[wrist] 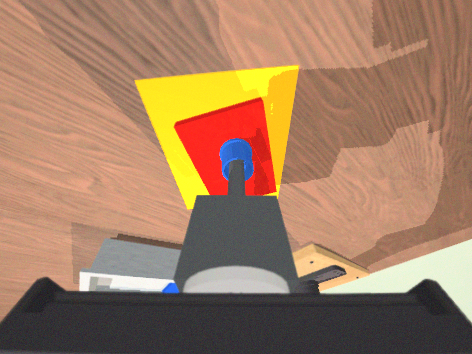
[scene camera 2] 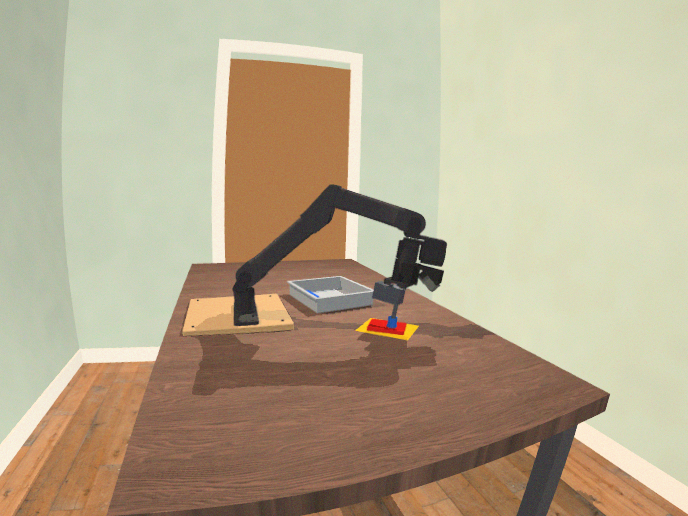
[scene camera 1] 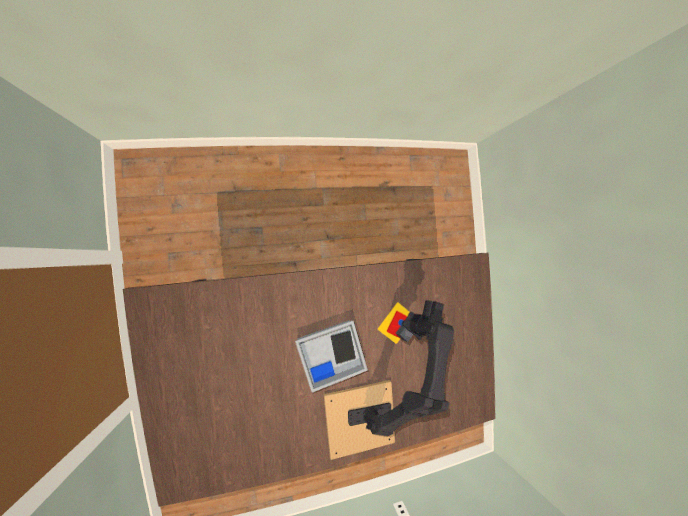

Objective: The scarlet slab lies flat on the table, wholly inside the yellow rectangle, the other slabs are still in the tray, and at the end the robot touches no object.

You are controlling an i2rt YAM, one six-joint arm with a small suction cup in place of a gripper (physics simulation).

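Note:
The scarlet slab looks level and is on or very slightly above the yellow rectangle; a small gap cannot be told. Yellow shows around the edges in view; its near edge is partly hidden in the wrist view. My suction cup is blue and sits on the slab's top, holding it. The grey tray holds a blue slab and a dark slab.
The light wooden base board carries the arm's base. The tray stands between the yellow rectangle and the left part of the table in scene camera 1. The arm's shadow falls across the table.

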